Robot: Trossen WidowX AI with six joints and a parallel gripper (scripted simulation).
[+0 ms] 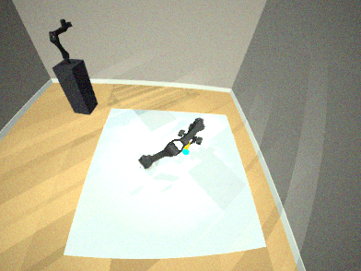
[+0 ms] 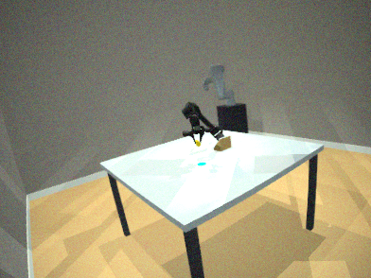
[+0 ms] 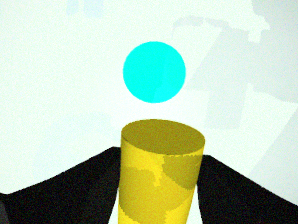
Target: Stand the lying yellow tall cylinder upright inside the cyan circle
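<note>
Right now the cyan circle is 1 cm to the left of my gripper tip and 14 cm below it. From my gripper tip the other things lie so: yellow tall cylinder (1 cm behind, 2 cm to the right).
</note>
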